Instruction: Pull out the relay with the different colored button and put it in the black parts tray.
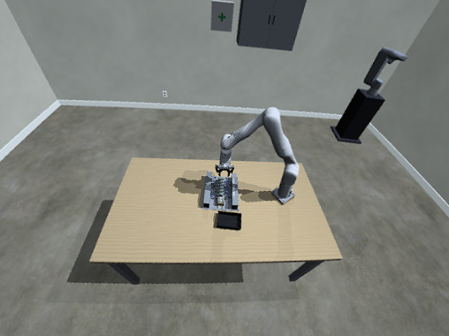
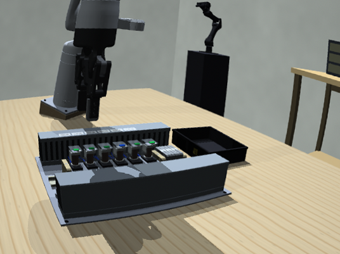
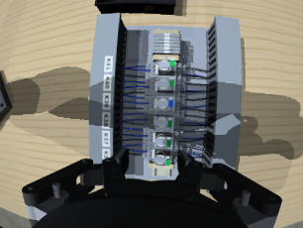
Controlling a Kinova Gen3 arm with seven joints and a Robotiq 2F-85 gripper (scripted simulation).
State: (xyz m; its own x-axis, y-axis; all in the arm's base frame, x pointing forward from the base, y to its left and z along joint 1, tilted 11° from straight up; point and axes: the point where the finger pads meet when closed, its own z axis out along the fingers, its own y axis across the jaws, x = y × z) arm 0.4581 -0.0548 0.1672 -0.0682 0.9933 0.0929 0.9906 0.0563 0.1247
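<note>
Now: hand 9 cm above the relay, 6 cm to the right of it and 1 cm short of it. Round my hand: black parts tray 31 cm to the left, 12 cm below, 7 cm behind.
</note>
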